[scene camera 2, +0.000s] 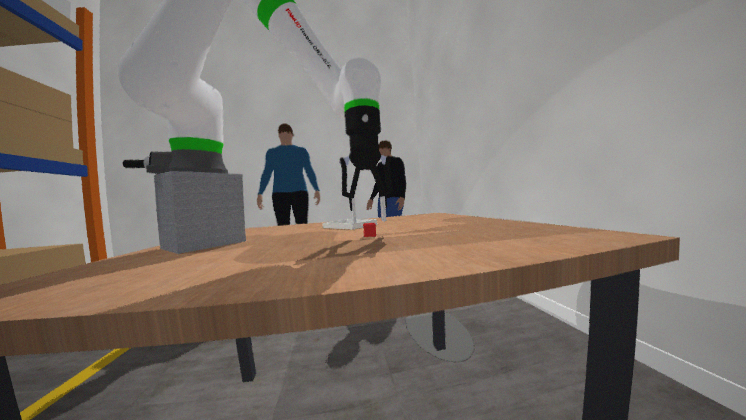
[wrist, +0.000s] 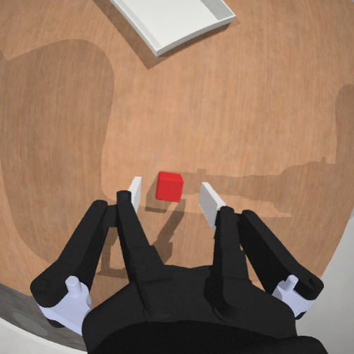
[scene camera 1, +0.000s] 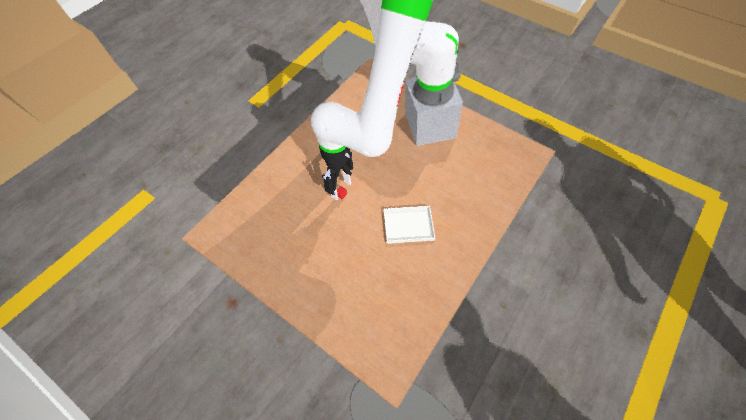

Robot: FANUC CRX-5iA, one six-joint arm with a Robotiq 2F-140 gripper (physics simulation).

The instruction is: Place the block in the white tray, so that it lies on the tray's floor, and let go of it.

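Pixels of known places: gripper, fingertip midpoint: [scene camera 2: 369,222] [scene camera 1: 341,190]; arm's base, link origin: [scene camera 2: 198,174] [scene camera 1: 433,90].
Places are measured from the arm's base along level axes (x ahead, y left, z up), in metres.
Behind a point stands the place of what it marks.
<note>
The red block [scene camera 1: 341,193] {z -0.169, x 0.472, y -0.094 m} [scene camera 2: 369,230] {z -0.185, x 0.459, y -0.118 m} [wrist: 169,186] lies on the wooden table. My gripper [scene camera 1: 341,188] {z -0.165, x 0.463, y -0.102 m} [scene camera 2: 369,211] {z -0.165, x 0.463, y -0.102 m} [wrist: 170,190] points down above the block with its fingers part-way open and nothing between them. In the wrist view the block shows in the gap between the two white fingertips, a little beyond them; in the scene camera 2 view the fingertips are a little above the block. The white tray [scene camera 1: 409,240] {z -0.188, x 0.487, y 0.209 m} [scene camera 2: 341,226] {z -0.194, x 0.398, y 0.113 m} [wrist: 196,36] lies flat on the table, apart from the block; in the wrist view part of it shows at the top.
The wooden table [scene camera 1: 417,323] {z -0.202, x 0.714, y 0.377 m} [scene camera 2: 469,255] {z -0.202, x 0.568, y -0.382 m} [wrist: 240,115] carries the arm's grey pedestal [scene camera 1: 437,124] {z -0.091, x 0.056, y 0.064 m} [scene camera 2: 200,211] {z -0.105, x 0.036, y -0.074 m}. Two people stand beyond the table in the scene camera 2 view. A shelf rack [scene camera 2: 89,130] with boxes stands at the left of that view.
</note>
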